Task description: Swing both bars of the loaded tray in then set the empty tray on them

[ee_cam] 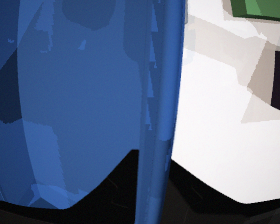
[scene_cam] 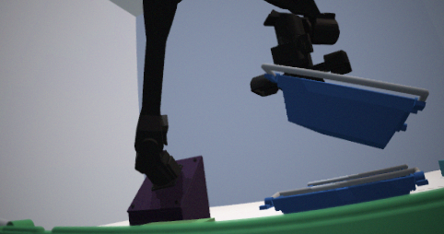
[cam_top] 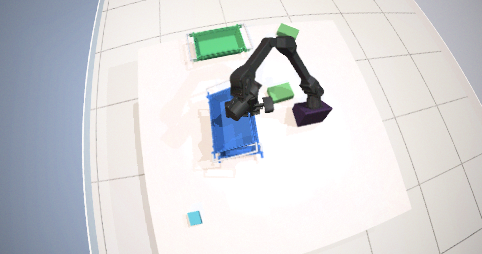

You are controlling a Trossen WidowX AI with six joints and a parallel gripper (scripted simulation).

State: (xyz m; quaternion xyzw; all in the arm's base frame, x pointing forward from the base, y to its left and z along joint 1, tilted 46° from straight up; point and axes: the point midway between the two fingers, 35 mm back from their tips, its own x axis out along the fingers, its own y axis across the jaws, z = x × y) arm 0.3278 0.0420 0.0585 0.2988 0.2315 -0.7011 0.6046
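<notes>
Now: gripper tip 80 mm short of the blue tray, 10 mm to the left of it and 10 mm above it. Also, from my gripper tip: cyan block (350 mm to the left, 340 mm ahead, 160 mm below).
</notes>
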